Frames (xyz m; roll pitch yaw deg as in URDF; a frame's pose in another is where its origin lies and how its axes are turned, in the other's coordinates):
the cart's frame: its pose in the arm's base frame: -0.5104 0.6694 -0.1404 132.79 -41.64 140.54
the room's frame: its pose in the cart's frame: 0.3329 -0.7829 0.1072 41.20 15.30 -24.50
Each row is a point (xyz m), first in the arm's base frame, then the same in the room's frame.
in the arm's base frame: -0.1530 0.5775 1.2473
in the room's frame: -0.2037 0.7314 -1.8828
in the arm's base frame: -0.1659 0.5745 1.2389
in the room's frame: -0.1971 0.7222 -1.8720
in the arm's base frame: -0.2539 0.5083 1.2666
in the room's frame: -0.1145 0.6455 -1.8865
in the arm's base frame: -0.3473 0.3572 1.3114
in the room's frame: -0.0278 0.4967 -1.9488
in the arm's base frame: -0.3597 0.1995 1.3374
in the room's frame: -0.0209 0.3600 -2.0323
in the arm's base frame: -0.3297 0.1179 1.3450
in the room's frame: -0.0516 0.2982 -2.0858
